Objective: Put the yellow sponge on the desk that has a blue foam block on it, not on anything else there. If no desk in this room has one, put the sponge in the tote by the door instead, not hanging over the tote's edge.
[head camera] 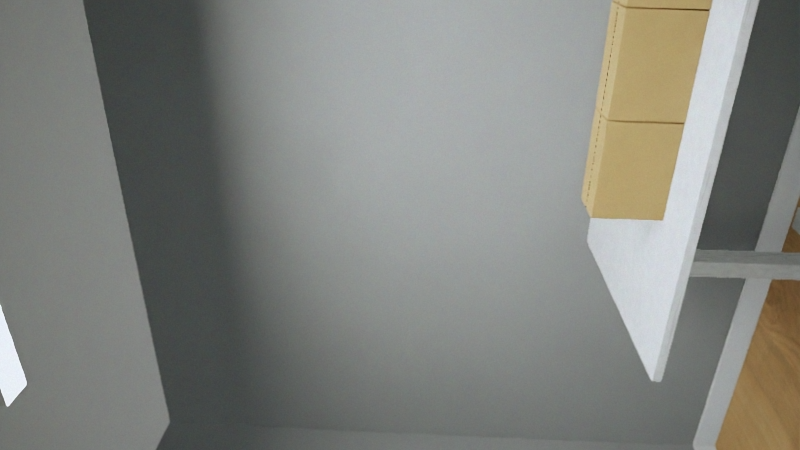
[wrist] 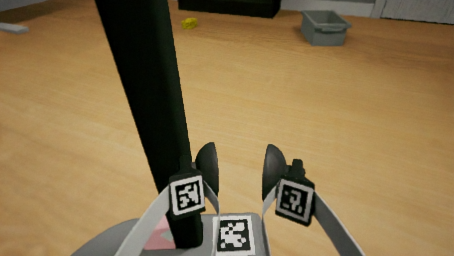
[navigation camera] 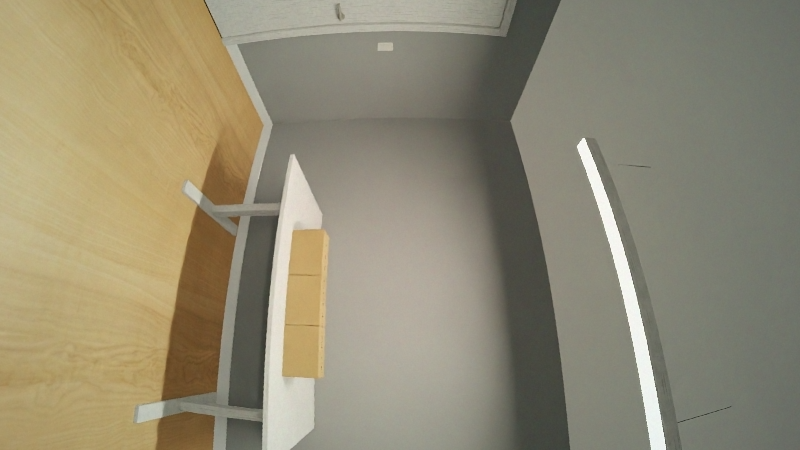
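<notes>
A small yellow thing [wrist: 189, 23], which looks like the sponge, lies on the wood floor at the upper left of the wrist view. A grey open tote [wrist: 330, 37] stands on the floor at the upper right, well apart from it. My gripper [wrist: 240, 162] is open, with bare floor visible between its fingertips, far from both. A white desk [head camera: 629, 263] [navigation camera: 297, 204] stands along a grey wall, shown sideways in the head and navigation views. Three tan boxes [head camera: 651, 67] [navigation camera: 304, 299] stand in a row on it. No blue foam block shows on the visible part.
My dark mast [wrist: 145, 90] crosses the left of the wrist view. A dark piece of furniture [wrist: 230, 6] stands behind the yellow thing. A white door [navigation camera: 363, 15] is at the top of the navigation view. A long lamp [navigation camera: 620, 263] hangs from the ceiling.
</notes>
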